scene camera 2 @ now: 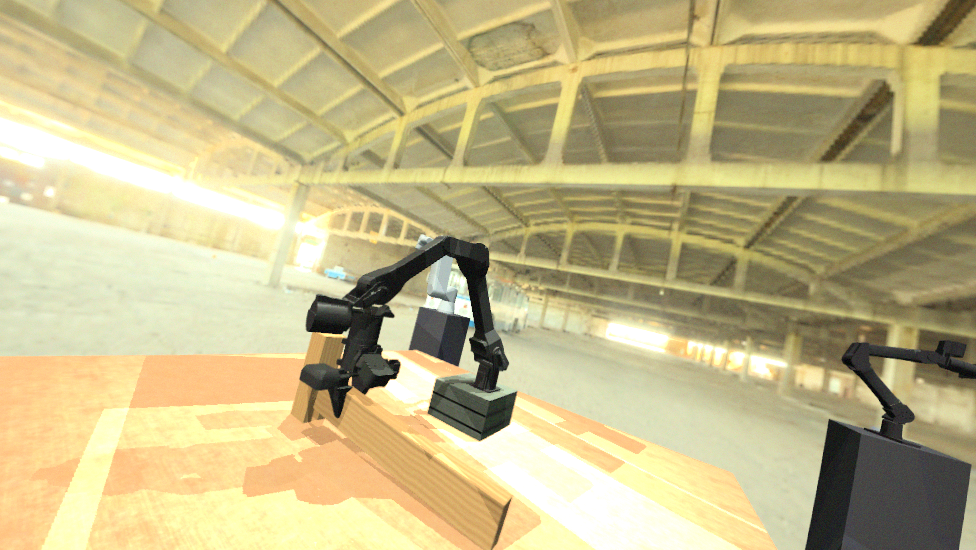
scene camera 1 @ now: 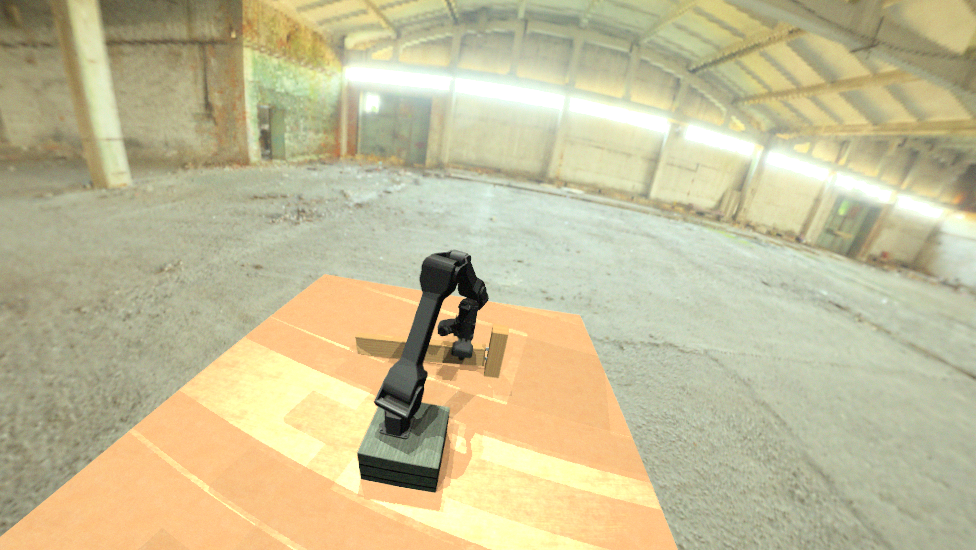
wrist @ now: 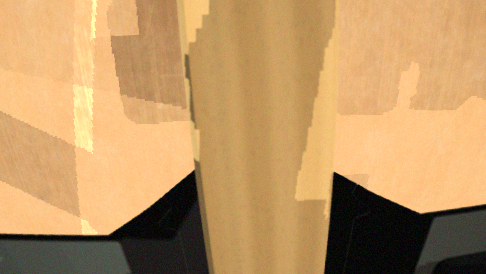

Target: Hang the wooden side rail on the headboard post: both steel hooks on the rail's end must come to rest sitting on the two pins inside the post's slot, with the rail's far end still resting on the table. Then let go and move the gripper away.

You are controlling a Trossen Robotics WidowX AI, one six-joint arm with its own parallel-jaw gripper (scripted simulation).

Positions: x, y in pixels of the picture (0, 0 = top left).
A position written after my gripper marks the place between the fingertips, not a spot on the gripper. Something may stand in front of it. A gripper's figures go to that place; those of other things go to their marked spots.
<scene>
My gripper [scene camera 1: 461, 357] is 102 cm from the lens. A wooden side rail [scene camera 1: 378, 345] is 105 cm from the lens.
</scene>
